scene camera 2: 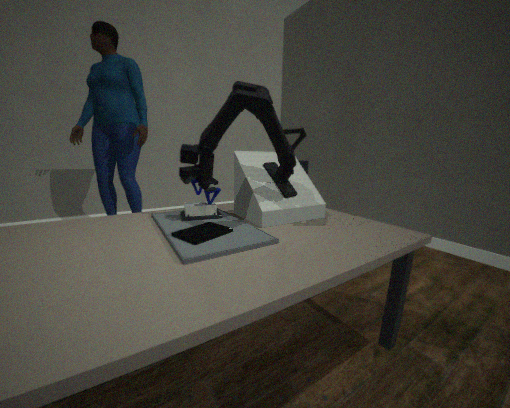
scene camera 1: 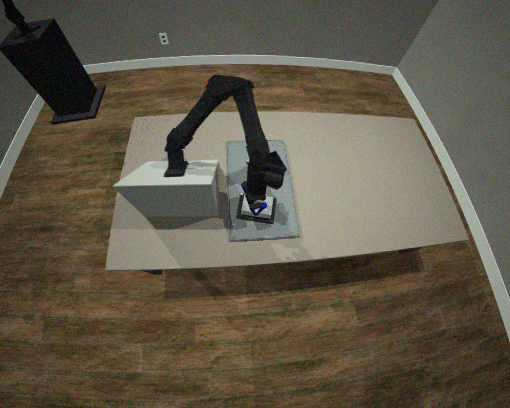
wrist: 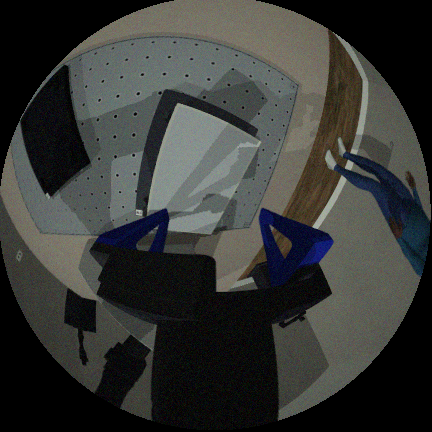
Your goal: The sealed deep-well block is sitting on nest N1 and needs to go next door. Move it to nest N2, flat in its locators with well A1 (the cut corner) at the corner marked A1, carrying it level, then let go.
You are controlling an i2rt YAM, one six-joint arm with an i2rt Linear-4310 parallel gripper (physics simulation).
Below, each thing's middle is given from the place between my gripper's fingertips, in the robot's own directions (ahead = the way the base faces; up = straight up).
I see my gripper 2 cm short of the white block (wrist: 202,158), 2 cm to the right of it and 3 cm above it. From my hand the other things lie so: black nest (scene camera 2: 198,234) 10 cm ahead, 23 cm to the left, 6 cm below.
